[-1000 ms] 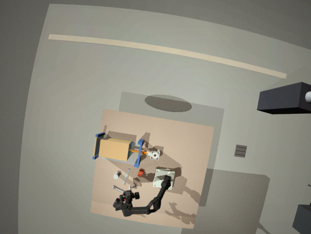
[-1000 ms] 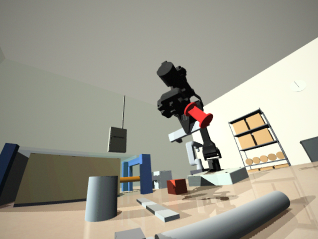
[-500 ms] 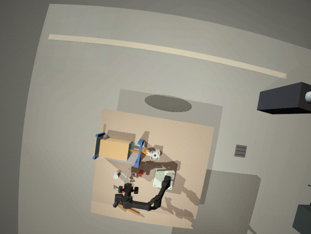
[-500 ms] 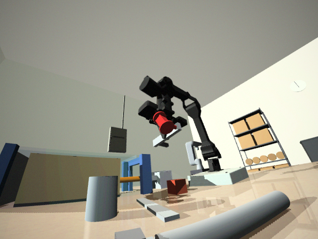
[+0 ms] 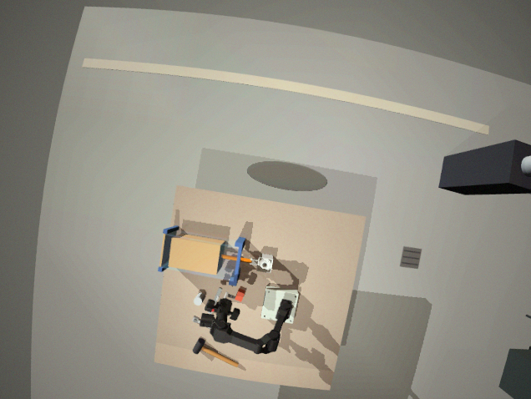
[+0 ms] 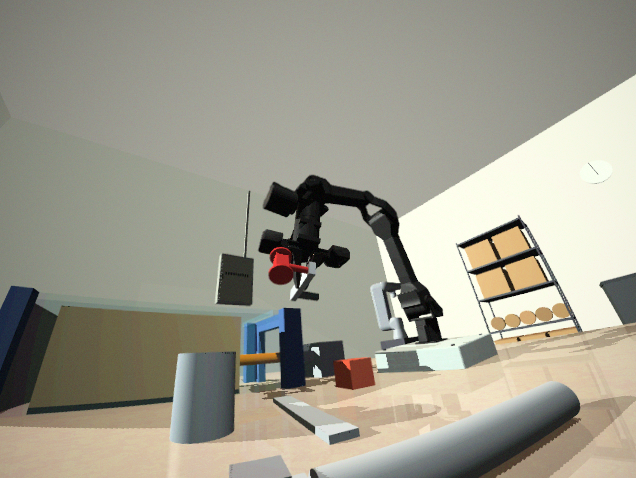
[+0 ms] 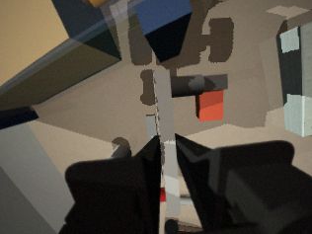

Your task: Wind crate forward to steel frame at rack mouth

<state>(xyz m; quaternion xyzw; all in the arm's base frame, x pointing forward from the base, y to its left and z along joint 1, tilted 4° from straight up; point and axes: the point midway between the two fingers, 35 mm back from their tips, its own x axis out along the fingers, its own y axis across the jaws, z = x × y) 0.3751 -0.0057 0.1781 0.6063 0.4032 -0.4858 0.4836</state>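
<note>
Right now the red knob is 40 mm to the left of my gripper tip, 40 mm ahead of it and 20 mm above it. The rest, counted from my gripper tip: winch crank handle (10 mm to the left, 10 mm ahead, 10 mm above); then blue frame (230 mm to the right, 70 mm below, 30 mm behind); then flat bar (180 mm below, 110 mm to the left, 70 mm ahead).
</note>
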